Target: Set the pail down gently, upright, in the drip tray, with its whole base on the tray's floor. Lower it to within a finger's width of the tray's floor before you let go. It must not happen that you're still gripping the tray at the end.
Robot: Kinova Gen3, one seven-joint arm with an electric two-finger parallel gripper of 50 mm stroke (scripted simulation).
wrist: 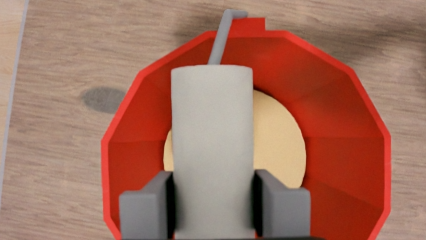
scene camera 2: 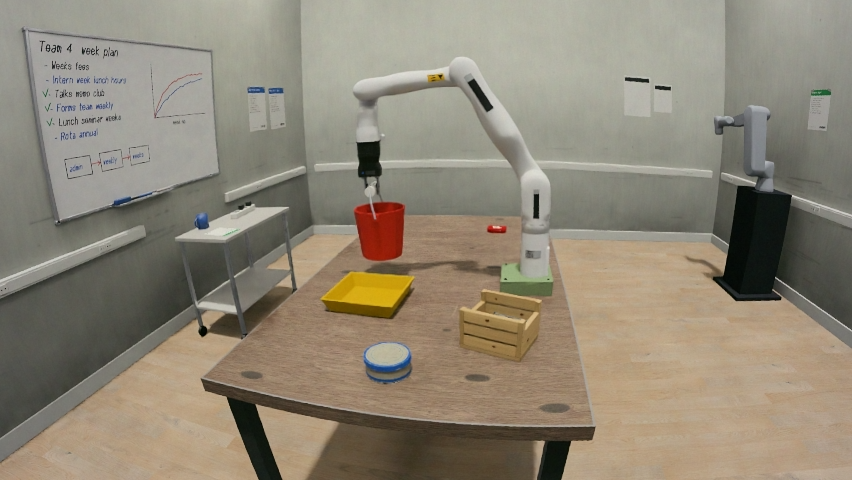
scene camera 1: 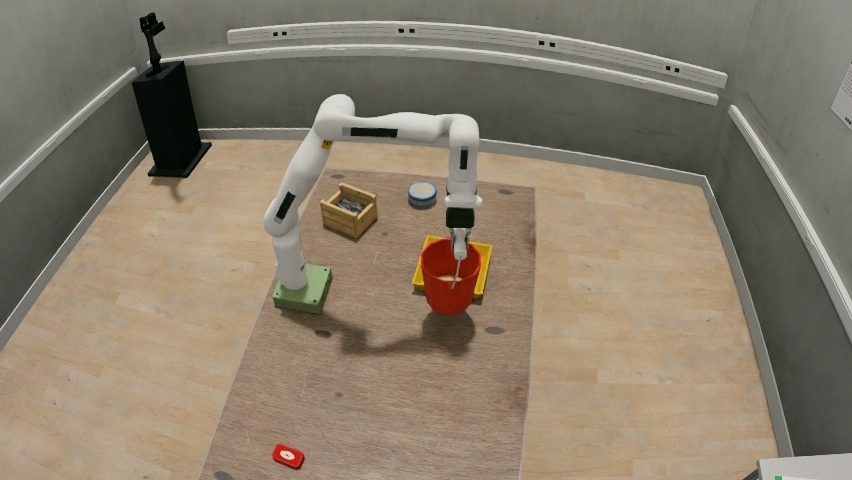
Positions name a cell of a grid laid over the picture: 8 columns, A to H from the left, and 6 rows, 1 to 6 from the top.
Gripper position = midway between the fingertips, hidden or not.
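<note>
My own gripper (scene camera 2: D3), (scene camera 1: E4), (wrist: E5) is there for me to see. I also see a red pail (scene camera 1: E4), (scene camera 2: D3). And there is a yellow drip tray, which I find at (scene camera 2: D4) and at (scene camera 1: E4).
</note>
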